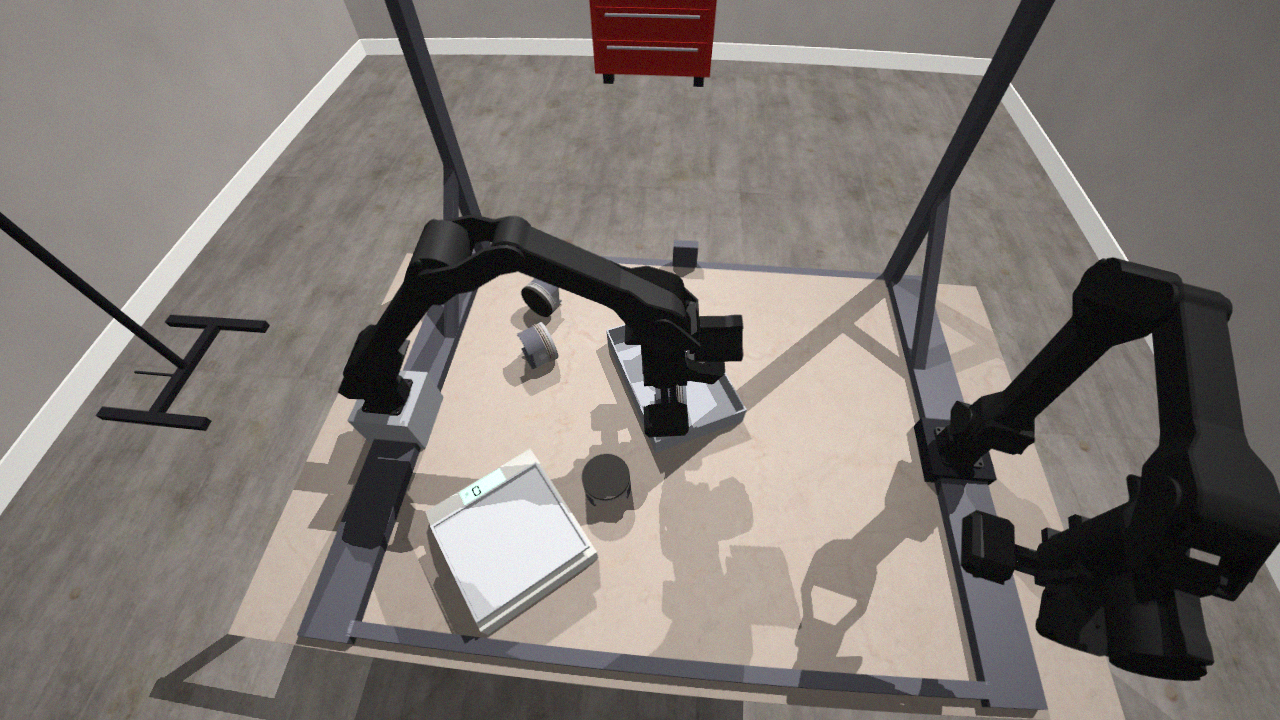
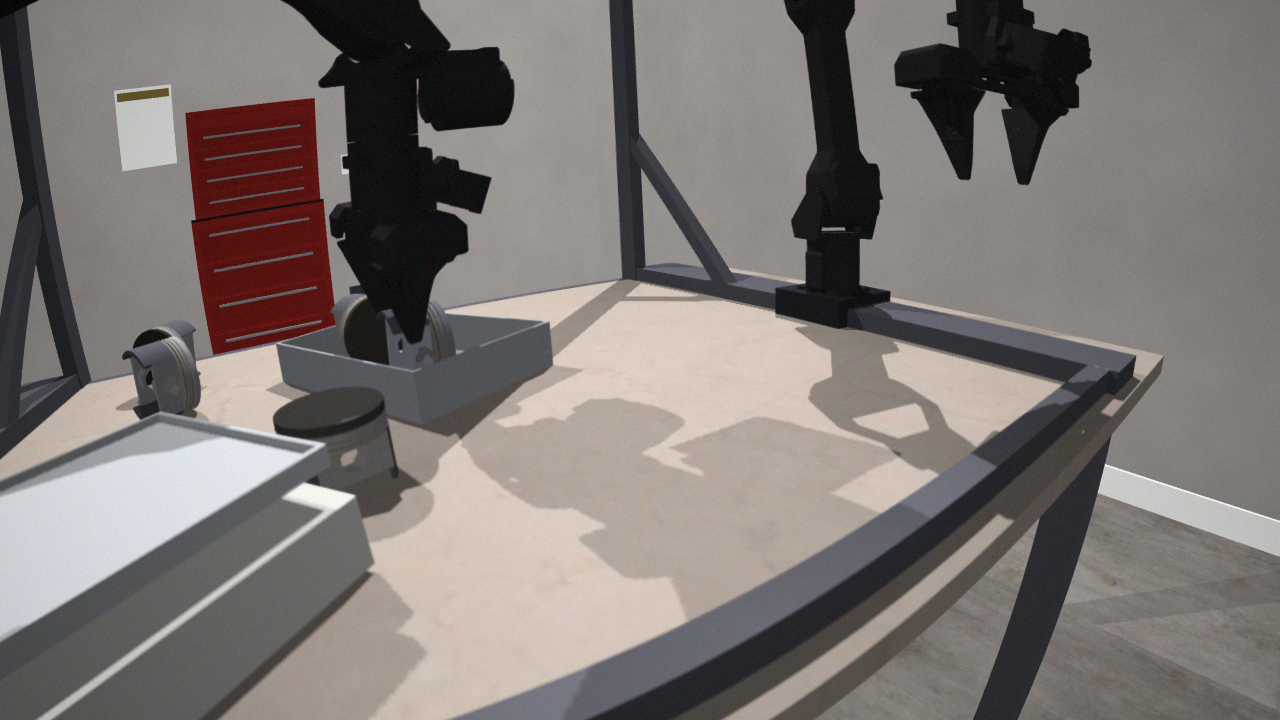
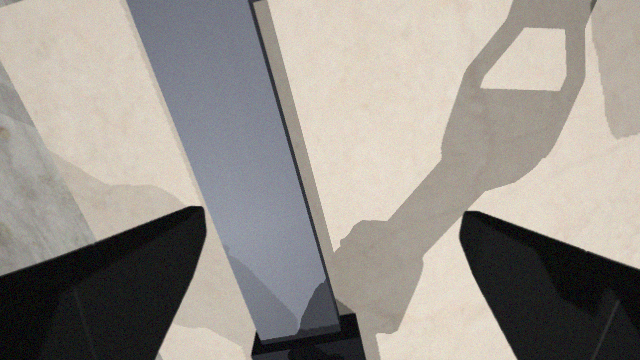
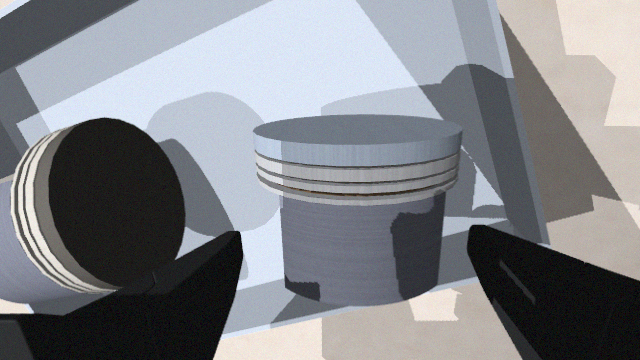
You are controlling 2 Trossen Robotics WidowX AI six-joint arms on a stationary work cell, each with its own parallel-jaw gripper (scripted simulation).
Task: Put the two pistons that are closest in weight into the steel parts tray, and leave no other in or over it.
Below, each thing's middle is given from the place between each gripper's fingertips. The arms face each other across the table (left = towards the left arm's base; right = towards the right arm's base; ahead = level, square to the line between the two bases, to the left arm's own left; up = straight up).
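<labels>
Steel parts tray (image 2: 507, 350): my right hand is 7 cm past it, 1 cm to the right of it and 8 cm above it. Counted from my right hand, the scale pan (image 2: 94, 525) is 20 cm to the right, 24 cm ahead and 4 cm below, and the scale (image 2: 190, 637) is 21 cm to the right, 23 cm ahead and 6 cm below.
Relative to the steel parts tray, my left gripper is 350 mm past, 400 mm to the left and 190 mm above. Counted from my left hand, the scale pan is 40 mm behind, 610 mm to the right and 150 mm below; the scale is 50 mm behind, 620 mm to the right and 160 mm below.
</labels>
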